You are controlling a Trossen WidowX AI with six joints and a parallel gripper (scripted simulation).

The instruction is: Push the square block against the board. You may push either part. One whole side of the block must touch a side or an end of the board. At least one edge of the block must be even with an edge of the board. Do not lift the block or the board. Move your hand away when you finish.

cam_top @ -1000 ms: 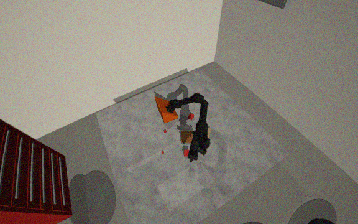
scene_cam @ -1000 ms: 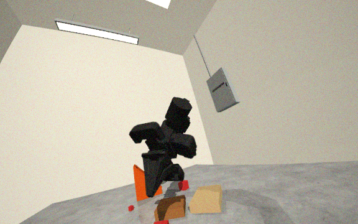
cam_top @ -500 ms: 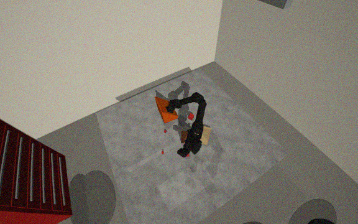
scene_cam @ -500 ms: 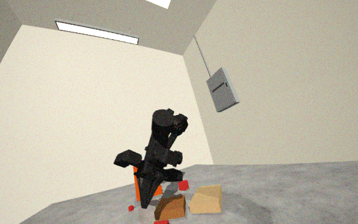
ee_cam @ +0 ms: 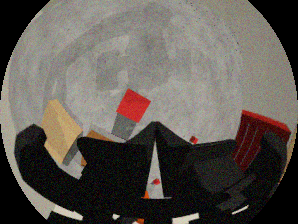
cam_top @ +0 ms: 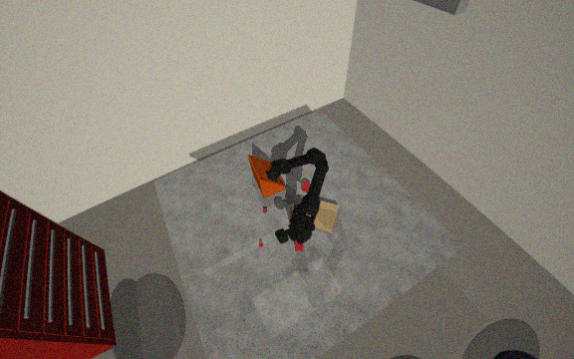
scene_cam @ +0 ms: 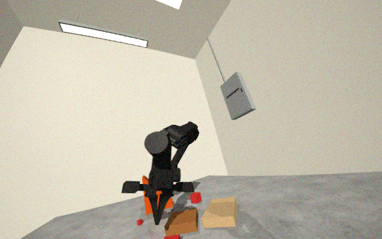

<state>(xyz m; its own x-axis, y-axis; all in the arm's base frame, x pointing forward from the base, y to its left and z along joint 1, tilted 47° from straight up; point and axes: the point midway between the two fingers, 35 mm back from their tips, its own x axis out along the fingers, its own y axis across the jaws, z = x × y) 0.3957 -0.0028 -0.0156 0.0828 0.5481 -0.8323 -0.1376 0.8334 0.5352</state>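
Now: gripper tip 120 mm past the square block, 80 mm to the right of it and 60 mm above it. Round my gripper tip: tan board: 90 mm behind, 230 mm to the left, 60 mm below.
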